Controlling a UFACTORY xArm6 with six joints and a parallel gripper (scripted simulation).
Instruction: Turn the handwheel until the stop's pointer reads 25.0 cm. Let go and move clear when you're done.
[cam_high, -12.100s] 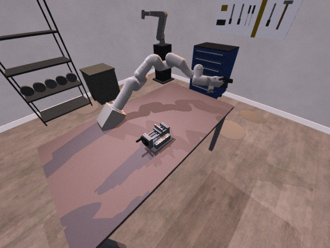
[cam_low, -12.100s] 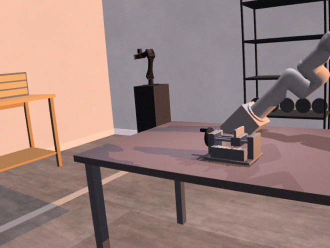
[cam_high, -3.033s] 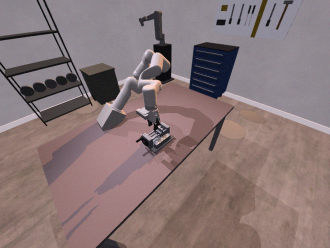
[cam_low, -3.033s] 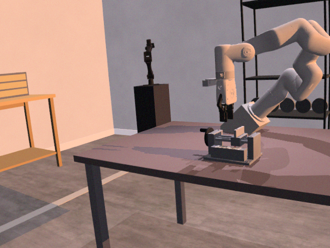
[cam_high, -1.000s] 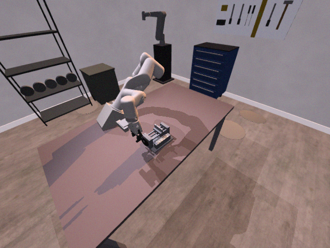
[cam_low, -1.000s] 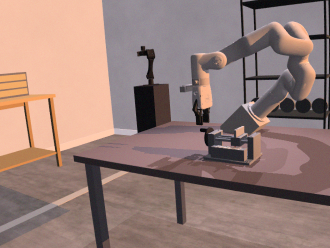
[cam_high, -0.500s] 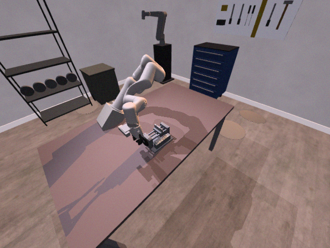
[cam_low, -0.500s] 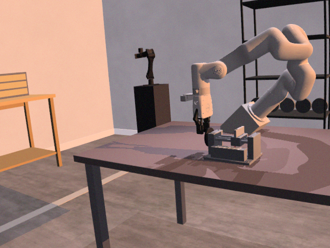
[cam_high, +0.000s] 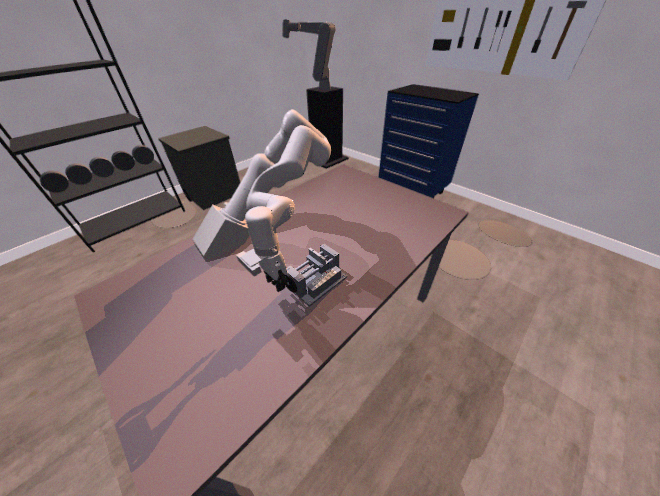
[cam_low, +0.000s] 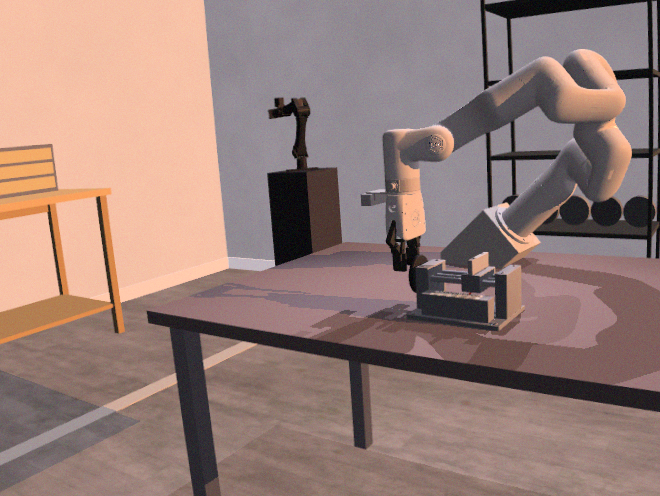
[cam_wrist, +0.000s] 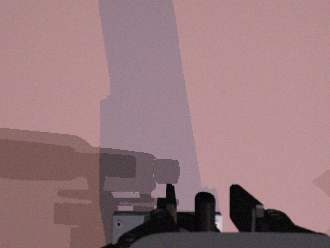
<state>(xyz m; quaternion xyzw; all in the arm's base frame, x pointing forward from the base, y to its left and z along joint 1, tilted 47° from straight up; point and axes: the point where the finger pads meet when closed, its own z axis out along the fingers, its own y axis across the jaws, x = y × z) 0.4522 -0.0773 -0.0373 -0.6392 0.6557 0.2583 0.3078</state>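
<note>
My hand is 2 cm to the right of the black handwheel, 1 cm short of it and 1 cm above it. Round my hand: sliding stop block (18 cm to the left, 3 cm ahead, 1 cm below).
</note>
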